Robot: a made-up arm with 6 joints.
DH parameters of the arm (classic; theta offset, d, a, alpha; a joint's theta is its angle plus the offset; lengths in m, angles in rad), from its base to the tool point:
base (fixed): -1.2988 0 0.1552 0
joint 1: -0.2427 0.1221 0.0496 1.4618
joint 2: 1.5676 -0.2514 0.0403 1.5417
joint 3: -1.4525 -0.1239 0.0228 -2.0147
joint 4: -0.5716 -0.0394 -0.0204 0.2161
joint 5: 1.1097 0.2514 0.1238 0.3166
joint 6: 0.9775 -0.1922 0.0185 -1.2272
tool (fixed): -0.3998 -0.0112 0 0
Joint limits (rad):
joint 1: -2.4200..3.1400
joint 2: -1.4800..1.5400
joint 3: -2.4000..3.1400
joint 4: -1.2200..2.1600
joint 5: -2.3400..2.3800
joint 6: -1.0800..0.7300
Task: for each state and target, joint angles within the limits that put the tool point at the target. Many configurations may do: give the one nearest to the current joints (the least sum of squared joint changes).
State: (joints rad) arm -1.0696 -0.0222 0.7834 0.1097 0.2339 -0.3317
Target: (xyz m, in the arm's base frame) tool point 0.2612 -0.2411 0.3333
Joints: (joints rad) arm -0.7510 -0.3223 1.6279 -0.3986 -0.2814 -0.3464
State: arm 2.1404 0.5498 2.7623 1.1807 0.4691 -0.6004
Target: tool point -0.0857 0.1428 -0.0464
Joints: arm 1.9282 0.5910 2.4466 1.5027 0.7041 -0.5913
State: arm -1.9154 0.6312 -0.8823 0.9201 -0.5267 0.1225
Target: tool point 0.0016 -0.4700 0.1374
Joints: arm -2.4200 0.3828 -1.3160 1.4752 -0.0972 0.2305
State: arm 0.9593 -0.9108 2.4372 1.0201 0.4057 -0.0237
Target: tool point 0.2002 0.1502 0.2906
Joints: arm 0.7877 -1.0559 2.2183 0.9612 0.2146 -0.0362
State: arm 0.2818 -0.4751 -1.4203 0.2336 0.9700 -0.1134
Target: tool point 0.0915 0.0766 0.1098
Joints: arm 0.3876 0.4145 -0.5646 0.2951 1.2716 -0.1175
